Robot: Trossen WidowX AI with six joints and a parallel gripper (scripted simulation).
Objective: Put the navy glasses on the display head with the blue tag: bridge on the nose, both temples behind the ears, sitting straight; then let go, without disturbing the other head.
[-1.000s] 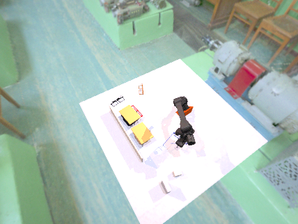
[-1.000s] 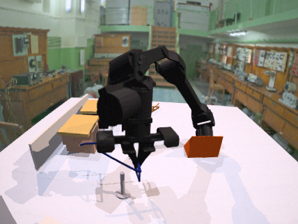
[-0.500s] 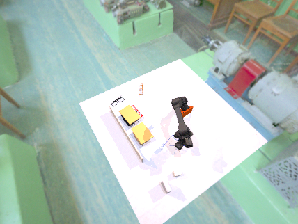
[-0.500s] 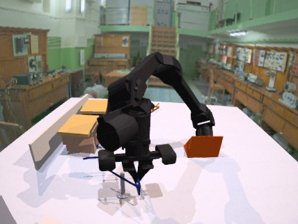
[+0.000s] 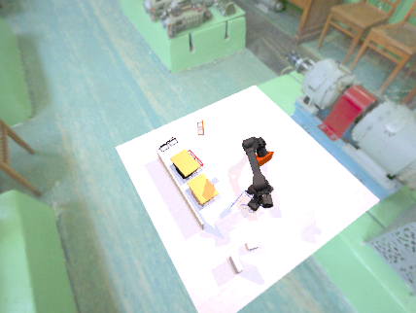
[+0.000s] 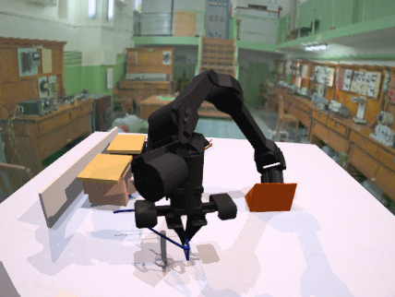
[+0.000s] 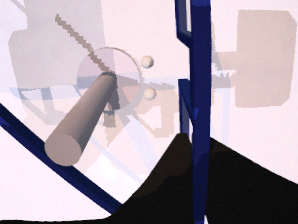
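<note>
My gripper tip is now 40 mm short of the grey post, 40 mm above it and 10 mm to the left of it. The rest, counted from my gripper tip: pale backboard (390 mm to the right, 320 mm ahead, 10 mm below).
</note>
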